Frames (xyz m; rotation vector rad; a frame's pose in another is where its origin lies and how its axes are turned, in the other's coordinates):
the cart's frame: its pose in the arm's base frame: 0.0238 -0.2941 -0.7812 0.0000 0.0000 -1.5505
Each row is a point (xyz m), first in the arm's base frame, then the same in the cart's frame.
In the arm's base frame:
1: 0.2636 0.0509 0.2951
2: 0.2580 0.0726 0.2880
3: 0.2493 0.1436 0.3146
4: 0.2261 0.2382 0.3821
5: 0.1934 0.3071 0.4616
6: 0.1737 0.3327 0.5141
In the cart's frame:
1: -0.3401 0.2468 1.0763
2: -0.3619 0.2416 1.0692
3: -0.4330 0.2343 1.0958
4: -0.5281 0.2131 1.1633
5: -0.5976 0.1818 1.2428
6: -0.6236 0.1626 1.2953

